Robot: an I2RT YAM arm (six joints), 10 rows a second.
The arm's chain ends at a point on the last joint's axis. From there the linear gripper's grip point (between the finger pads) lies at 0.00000 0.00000 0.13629 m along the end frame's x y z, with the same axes.
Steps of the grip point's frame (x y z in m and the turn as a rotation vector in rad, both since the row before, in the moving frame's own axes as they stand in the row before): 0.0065 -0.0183 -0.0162 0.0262 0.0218 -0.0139; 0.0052 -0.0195 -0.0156 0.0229 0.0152 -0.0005; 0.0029 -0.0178 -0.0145 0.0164 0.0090 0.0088; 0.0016 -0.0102 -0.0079 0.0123 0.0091 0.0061; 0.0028 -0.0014 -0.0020 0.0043 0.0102 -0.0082
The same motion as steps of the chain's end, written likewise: 0.0036 -0.0147 -0.0161 0.0262 0.0218 -0.0139; 0.0031 -0.0164 -0.0155 0.0229 0.0152 -0.0005; 0.0017 -0.0156 -0.0145 0.0164 0.0090 0.0088; 0.0004 -0.0085 -0.0079 0.0123 0.0091 0.0061; 0.0014 -0.0008 -0.0020 0.0043 0.0102 -0.0082
